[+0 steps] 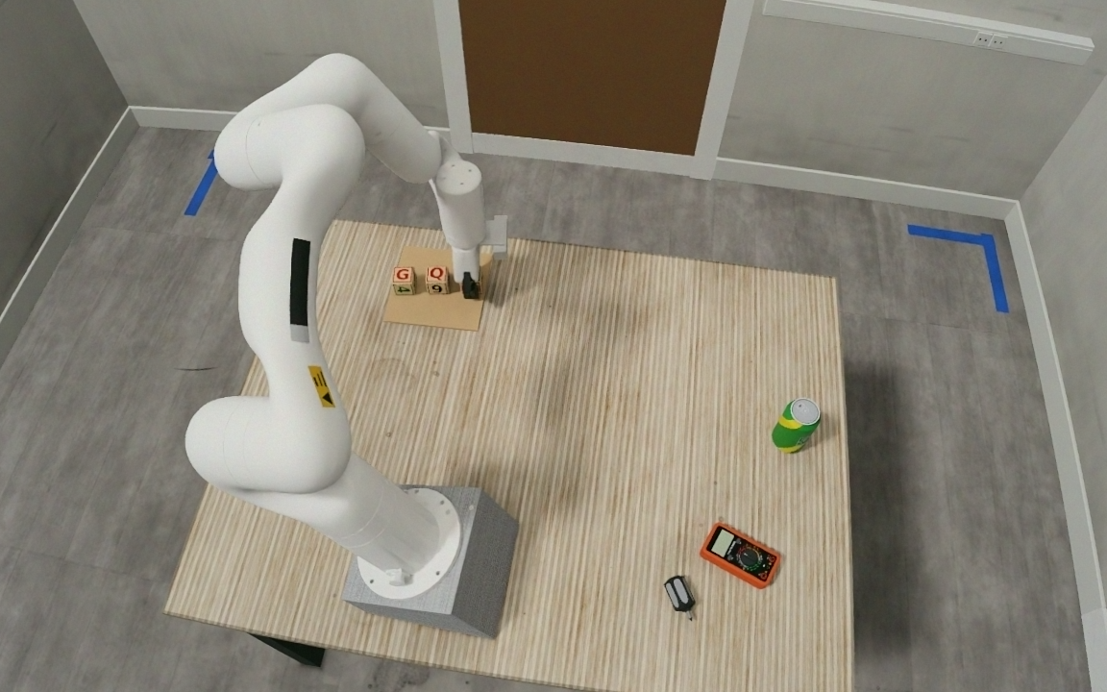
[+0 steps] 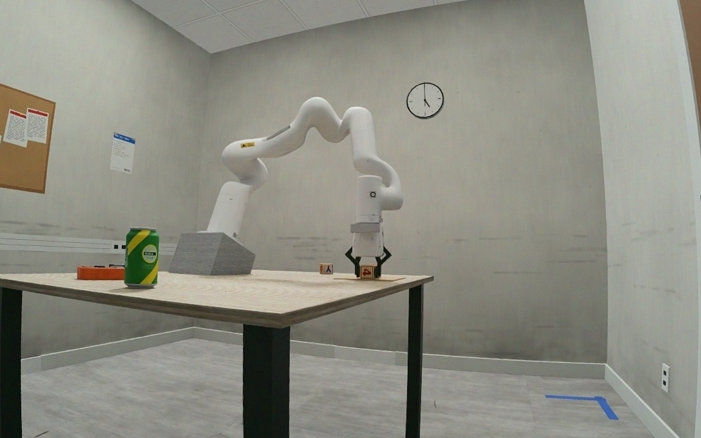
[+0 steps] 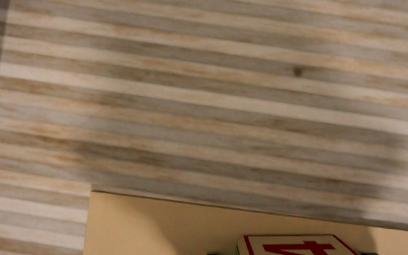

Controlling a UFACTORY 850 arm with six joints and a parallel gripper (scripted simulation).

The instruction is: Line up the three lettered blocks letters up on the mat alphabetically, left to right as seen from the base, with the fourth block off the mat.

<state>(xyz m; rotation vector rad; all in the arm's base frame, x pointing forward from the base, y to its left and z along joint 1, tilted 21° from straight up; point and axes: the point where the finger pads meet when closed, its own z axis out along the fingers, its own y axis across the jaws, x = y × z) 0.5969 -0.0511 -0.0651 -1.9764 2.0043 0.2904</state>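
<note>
Right now the X block is right at my hand. Round my hand: G block 14 cm to the left; tan mat 7 cm to the left, 2 cm below; Q block 7 cm to the left.
</note>
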